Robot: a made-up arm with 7 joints. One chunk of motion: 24 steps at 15 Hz.
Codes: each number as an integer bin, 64 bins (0 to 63) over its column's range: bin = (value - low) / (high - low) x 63, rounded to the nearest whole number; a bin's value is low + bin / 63 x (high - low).
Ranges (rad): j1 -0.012..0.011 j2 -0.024..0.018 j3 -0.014..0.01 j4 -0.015..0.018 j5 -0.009..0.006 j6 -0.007..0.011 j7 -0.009..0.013
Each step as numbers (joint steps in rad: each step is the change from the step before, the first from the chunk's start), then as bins.
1 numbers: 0.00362 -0.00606 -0.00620 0.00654 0.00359 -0.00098 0.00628
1 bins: 43 27 20 41 53 21 44
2 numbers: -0.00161 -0.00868 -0.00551 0.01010 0.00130 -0.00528 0.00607
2 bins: 28 23 22 48 43 6 43
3 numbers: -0.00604 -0.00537 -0.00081 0.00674 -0.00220 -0.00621 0.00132
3 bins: 16 28 35 42 29 3 30
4 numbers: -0.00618 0.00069 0.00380 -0.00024 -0.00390 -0.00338 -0.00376
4 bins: 16 37 47 28 21 13 15
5 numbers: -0.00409 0.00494 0.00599 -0.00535 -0.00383 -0.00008 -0.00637
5 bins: 22 43 52 18 22 24 8
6 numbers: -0.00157 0.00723 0.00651 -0.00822 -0.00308 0.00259 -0.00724
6 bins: 29 47 54 13 25 34 5
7 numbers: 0.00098 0.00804 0.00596 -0.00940 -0.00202 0.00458 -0.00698
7 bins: 36 48 52 11 29 41 6
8 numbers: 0.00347 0.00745 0.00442 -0.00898 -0.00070 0.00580 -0.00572
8 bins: 42 47 48 11 35 45 9
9 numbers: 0.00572 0.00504 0.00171 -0.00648 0.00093 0.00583 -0.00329
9 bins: 49 44 41 16 42 45 16
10 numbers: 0.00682 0.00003 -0.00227 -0.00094 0.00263 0.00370 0.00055
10 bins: 52 36 31 27 49 37 27
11 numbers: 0.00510 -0.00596 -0.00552 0.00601 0.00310 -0.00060 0.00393
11 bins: 47 27 22 40 51 22 37
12 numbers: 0.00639 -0.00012 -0.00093 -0.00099 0.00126 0.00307 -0.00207
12 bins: 50 36 34 27 43 35 20
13 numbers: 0.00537 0.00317 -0.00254 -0.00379 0.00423 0.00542 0.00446
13 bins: 48 41 30 21 56 43 39
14 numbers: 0.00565 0.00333 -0.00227 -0.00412 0.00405 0.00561 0.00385
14 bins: 48 41 31 21 55 44 37
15 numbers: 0.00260 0.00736 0.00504 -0.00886 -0.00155 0.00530 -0.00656
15 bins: 40 47 50 12 31 43 7
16 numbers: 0.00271 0.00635 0.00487 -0.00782 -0.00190 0.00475 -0.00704
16 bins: 40 46 50 14 30 41 6
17 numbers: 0.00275 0.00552 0.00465 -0.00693 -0.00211 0.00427 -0.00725
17 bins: 40 44 49 15 29 39 5
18 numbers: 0.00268 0.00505 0.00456 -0.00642 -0.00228 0.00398 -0.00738
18 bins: 40 44 49 16 28 38 5
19 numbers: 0.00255 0.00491 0.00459 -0.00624 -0.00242 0.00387 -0.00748
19 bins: 40 43 49 17 28 38 4
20 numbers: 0.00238 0.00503 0.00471 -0.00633 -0.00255 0.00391 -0.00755
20 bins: 39 44 49 17 27 38 4
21 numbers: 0.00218 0.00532 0.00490 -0.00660 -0.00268 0.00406 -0.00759
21 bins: 39 44 50 16 27 39 4
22 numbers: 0.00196 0.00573 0.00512 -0.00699 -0.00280 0.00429 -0.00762
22 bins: 38 45 50 15 26 40 4
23 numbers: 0.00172 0.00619 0.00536 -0.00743 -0.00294 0.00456 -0.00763
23 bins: 38 45 51 14 25 40 4
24 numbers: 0.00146 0.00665 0.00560 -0.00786 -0.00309 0.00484 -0.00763
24 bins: 37 46 51 14 25 41 4
